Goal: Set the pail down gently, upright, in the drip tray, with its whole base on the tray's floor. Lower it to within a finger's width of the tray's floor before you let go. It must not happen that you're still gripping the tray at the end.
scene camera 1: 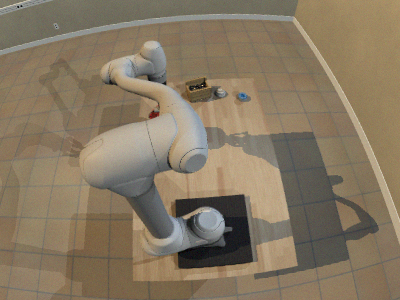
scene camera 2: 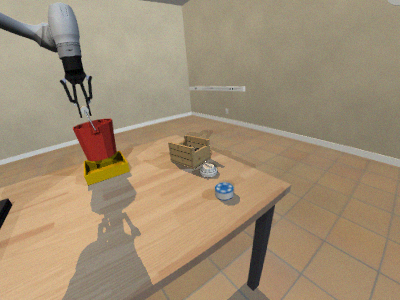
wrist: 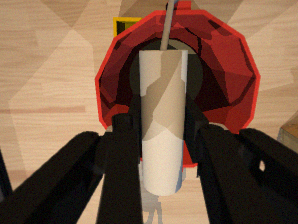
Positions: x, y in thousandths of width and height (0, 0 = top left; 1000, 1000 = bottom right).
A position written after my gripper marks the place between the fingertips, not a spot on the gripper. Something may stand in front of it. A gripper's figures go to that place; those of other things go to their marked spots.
My gripper (scene camera 2: 216, 388): 90 cm from the lens. A red pail (scene camera 2: 244, 485) is 84 cm from the lens. A yellow drip tray (scene camera 2: 264, 568) is 87 cm from the lens. A wooden crate (scene camera 2: 486, 505): 77 cm from the lens. The marked spots on the yellow drip tray and the wooden crate are 42 cm apart.
